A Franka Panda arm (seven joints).
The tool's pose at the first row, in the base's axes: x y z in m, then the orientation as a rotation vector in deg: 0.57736 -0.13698 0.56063 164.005 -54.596 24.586
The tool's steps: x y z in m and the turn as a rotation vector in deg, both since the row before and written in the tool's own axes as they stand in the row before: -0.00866 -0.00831 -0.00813 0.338 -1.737 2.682; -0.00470 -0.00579 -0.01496 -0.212 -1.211 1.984; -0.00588 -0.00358 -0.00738 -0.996 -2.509 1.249; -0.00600 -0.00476 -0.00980 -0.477 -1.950 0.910; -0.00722 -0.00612 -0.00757 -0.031 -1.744 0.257; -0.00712 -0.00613 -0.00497 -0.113 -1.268 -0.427; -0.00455 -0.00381 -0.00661 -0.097 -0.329 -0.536; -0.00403 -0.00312 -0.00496 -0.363 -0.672 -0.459; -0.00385 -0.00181 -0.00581 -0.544 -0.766 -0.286
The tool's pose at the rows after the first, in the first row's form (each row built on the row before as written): 0.57381 -0.12393 0.56586 164.144 -58.854 22.594; 0.57076 -0.11426 0.57915 163.725 -61.947 20.909; 0.56740 -0.10672 0.58496 163.496 -64.054 16.851; 0.56481 -0.09798 0.59342 163.533 -65.630 13.870; 0.56296 -0.08779 0.59972 164.144 -66.298 11.413; 0.56164 -0.07803 0.60371 164.809 -65.860 9.533; 0.56043 -0.07165 0.60977 165.142 -65.107 8.988; 0.55924 -0.06627 0.61427 165.336 -64.452 7.794; 0.55726 -0.06194 0.61967 165.309 -64.015 6.365
